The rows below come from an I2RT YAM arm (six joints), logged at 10 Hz.
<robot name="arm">
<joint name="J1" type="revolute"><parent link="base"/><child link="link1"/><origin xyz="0 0 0.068"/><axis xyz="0 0 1"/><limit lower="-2.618" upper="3.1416"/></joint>
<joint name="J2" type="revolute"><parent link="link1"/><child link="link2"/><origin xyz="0.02 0.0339 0.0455"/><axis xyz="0 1 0"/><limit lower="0" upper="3.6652"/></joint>
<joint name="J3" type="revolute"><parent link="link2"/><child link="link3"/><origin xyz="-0.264 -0.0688 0"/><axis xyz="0 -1 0"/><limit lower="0" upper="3.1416"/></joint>
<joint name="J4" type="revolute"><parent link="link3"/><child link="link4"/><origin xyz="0.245 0.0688 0.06"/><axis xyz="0 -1 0"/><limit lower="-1.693" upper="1.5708"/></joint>
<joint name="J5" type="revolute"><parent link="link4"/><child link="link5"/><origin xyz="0.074 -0.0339 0.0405"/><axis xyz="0 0 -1"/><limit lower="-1.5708" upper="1.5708"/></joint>
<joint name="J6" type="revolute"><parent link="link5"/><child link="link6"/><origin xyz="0.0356 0 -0.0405"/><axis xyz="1 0 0"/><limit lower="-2.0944" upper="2.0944"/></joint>
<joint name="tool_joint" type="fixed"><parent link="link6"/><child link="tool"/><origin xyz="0 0 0" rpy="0 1.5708 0"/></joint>
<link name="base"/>
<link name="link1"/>
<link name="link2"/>
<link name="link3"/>
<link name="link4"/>
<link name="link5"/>
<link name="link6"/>
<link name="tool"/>
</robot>
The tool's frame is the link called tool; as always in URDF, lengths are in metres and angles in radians.
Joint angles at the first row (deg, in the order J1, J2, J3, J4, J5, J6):
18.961, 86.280, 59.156, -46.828, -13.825, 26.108
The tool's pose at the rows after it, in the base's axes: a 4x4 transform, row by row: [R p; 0 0 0 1], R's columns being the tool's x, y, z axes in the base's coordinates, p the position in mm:
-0.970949, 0.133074, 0.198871, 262.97; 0.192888, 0.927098, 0.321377, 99.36; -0.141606, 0.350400, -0.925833, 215.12; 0, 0, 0, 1
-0.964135, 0.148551, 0.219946, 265.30; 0.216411, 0.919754, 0.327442, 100.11; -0.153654, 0.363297, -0.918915, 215.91; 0, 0, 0, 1
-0.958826, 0.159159, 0.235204, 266.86; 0.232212, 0.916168, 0.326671, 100.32; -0.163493, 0.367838, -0.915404, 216.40; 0, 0, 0, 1
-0.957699, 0.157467, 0.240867, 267.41; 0.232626, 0.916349, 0.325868, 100.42; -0.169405, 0.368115, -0.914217, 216.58; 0, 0, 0, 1
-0.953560, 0.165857, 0.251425, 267.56; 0.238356, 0.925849, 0.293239, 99.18; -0.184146, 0.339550, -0.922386, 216.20; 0, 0, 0, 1
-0.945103, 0.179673, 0.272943, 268.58; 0.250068, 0.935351, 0.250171, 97.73; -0.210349, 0.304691, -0.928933, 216.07; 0, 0, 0, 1
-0.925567, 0.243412, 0.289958, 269.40; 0.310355, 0.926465, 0.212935, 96.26; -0.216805, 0.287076, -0.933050, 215.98; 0, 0, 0, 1
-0.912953, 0.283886, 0.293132, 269.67; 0.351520, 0.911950, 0.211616, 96.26; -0.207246, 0.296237, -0.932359, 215.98; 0, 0, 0, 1
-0.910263, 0.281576, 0.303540, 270.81; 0.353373, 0.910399, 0.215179, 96.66; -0.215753, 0.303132, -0.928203, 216.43; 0, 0, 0, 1
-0.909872, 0.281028, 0.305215, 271.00; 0.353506, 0.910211, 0.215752, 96.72; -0.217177, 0.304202, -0.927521, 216.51; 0, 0, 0, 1
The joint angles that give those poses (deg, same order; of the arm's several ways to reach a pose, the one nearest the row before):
18.962, 86.280, 59.155, -45.342, -13.846, 30.852
18.960, 86.281, 59.155, -43.986, -13.781, 32.227
18.938, 86.281, 59.155, -43.134, -13.453, 33.079
18.940, 86.281, 59.156, -42.828, -13.300, 33.059
18.939, 86.281, 59.155, -43.025, -11.289, 33.059
18.939, 86.281, 59.157, -42.808, -8.513, 33.321
18.896, 86.280, 59.156, -42.676, -6.174, 36.643
18.894, 86.280, 59.134, -42.501, -6.044, 39.178
18.896, 86.280, 59.133, -41.822, -6.043, 39.245
18.895, 86.281, 59.134, -41.714, -6.044, 39.244

